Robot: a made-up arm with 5 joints.
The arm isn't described. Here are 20 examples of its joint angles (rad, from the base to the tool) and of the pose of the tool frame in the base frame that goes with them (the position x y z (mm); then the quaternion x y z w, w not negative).
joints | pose
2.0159 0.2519 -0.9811 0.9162 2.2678 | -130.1 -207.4 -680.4 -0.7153 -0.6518 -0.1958 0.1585
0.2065 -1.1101 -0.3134 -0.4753 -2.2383 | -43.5 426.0 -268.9 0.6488 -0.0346 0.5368 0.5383
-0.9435 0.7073 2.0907 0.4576 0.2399 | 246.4 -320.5 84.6 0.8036 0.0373 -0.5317 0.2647
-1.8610 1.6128 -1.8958 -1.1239 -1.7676 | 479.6 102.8 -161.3 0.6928 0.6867 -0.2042 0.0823
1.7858 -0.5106 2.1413 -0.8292 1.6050 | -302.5 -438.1 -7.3 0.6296 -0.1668 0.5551 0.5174
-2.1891 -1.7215 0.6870 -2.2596 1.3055 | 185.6 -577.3 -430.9 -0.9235 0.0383 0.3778 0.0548
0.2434 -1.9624 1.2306 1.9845 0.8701 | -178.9 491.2 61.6 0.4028 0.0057 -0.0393 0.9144
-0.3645 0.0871 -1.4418 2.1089 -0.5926 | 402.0 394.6 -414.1 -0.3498 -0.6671 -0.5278 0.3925
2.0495 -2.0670 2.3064 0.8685 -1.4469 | 11.1 93.3 -272.7 -0.1234 -0.8276 -0.2935 0.4622
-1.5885 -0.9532 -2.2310 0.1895 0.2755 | -98.2 -485.7 -572.0 0.7234 -0.4334 0.5083 0.1747
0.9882 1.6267 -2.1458 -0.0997 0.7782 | -115.3 -445.3 -44.8 0.6235 0.2218 -0.6830 0.3092
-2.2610 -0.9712 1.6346 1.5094 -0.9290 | 84.4 -4.2 -1.0 -0.4928 0.7822 0.3695 0.0942
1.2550 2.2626 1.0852 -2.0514 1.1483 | -469.6 301.9 128.9 0.1857 0.3102 0.6789 0.6391
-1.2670 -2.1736 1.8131 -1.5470 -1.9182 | 106.5 43.9 -248.2 -0.1219 0.3391 0.7881 0.4991
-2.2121 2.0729 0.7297 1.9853 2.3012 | 610.0 -383.7 -145.3 0.5718 0.5515 0.6060 0.0419
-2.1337 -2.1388 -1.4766 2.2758 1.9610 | -140.3 -216.6 -9.0 -0.4160 0.4254 0.5214 0.6117
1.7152 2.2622 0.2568 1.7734 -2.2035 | -607.3 148.5 -152.0 -0.0304 -0.1600 0.0324 0.9861
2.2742 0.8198 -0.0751 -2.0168 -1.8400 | -482.6 -251.9 -170.1 0.4580 -0.8422 -0.1504 0.2416
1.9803 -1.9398 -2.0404 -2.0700 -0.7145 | -561.1 137.0 -373.0 -0.2936 -0.1828 0.6812 0.6452
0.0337 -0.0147 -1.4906 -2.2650 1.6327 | -139.9 -5.6 -372.8 0.4299 0.0716 -0.9000 0.0118
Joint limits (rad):
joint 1: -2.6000..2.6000
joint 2: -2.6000..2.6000
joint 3: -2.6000..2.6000
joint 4: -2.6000..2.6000
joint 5: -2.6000..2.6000
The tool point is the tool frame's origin. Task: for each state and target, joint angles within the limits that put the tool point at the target. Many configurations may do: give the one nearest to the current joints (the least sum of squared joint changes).
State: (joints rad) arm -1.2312 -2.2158 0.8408 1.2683 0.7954
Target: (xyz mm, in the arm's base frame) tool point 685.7 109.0 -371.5
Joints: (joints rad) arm -1.9016 -2.6000 1.1916 1.0146 0.7095
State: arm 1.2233 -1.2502 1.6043 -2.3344 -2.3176
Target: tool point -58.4 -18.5 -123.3
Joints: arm 1.3563 -1.0739 2.1854 -2.5582 -2.1723
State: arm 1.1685 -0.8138 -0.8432 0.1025 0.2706
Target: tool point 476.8 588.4 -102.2
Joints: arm 0.5515 -1.5676 -1.5112 0.5887 0.5564
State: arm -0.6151 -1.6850 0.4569 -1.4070 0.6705
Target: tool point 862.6 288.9 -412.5
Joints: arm -0.8169 -2.0583 0.0477 -0.6272 0.7839
